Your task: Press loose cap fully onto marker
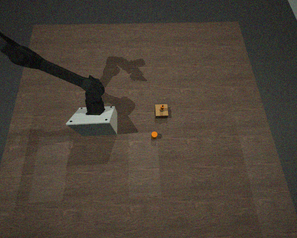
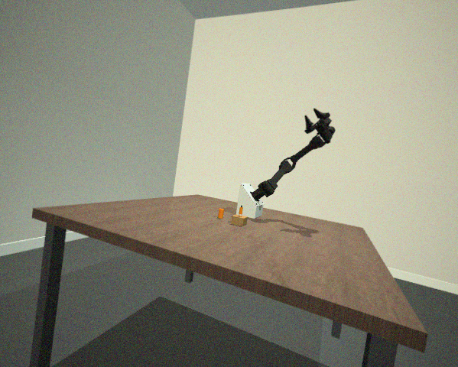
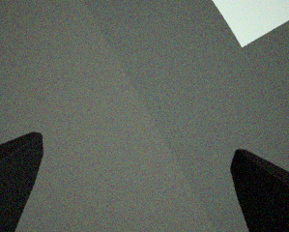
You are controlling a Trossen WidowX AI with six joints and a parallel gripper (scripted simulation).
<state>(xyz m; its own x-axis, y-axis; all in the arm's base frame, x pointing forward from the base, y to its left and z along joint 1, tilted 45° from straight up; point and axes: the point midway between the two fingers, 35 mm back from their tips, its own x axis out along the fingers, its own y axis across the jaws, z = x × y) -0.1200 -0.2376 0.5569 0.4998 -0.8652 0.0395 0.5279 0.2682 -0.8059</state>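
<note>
My gripper tip is 66 cm above the orange cap, 45 cm short of it and 26 cm to the left of it. Also, from my gripper tip: holder block (67 cm below, 48 cm ahead, 13 cm to the right).
</note>
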